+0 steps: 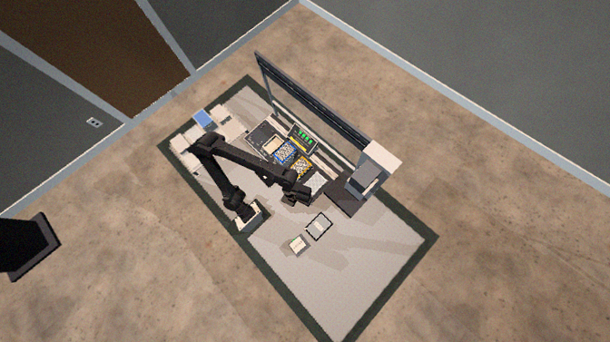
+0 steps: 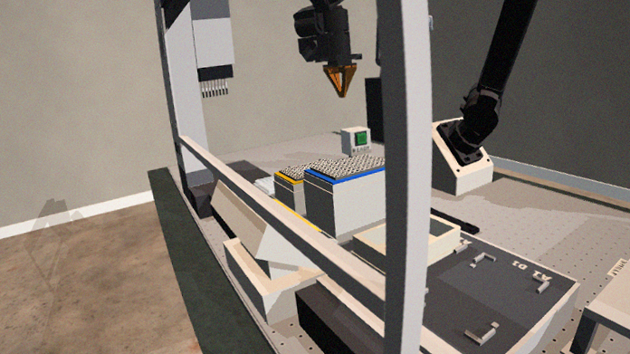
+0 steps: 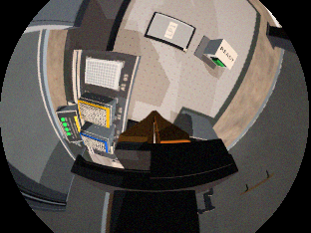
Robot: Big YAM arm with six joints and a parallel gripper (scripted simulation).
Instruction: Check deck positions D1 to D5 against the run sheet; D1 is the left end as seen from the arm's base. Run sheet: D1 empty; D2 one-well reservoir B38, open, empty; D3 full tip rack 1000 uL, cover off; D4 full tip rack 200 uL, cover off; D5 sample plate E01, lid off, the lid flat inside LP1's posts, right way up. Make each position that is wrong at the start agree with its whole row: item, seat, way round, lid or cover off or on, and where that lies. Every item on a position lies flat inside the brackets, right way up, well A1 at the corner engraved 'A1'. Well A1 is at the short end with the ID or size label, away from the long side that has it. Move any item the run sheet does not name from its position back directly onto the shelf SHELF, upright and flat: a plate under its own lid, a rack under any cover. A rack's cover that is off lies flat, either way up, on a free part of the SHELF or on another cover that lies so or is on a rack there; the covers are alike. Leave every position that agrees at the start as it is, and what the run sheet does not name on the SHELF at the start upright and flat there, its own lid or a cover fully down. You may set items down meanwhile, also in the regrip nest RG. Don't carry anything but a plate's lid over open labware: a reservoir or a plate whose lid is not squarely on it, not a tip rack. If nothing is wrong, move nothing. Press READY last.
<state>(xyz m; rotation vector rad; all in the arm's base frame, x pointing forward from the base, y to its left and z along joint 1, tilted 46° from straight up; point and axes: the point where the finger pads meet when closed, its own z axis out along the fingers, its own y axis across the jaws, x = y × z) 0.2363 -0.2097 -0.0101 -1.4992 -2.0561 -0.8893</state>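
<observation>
Now: the ready button box 15 cm behind my hand, 14 cm to the right of it and 17 cm below it. The rest, counted from my hand: lid (17 cm to the right, 22 cm below); then white sample plate (17 cm ahead, 1 cm to the left, 17 cm below); then yellow-rimmed tip rack (16 cm ahead, 13 cm to the left, 13 cm below).
</observation>
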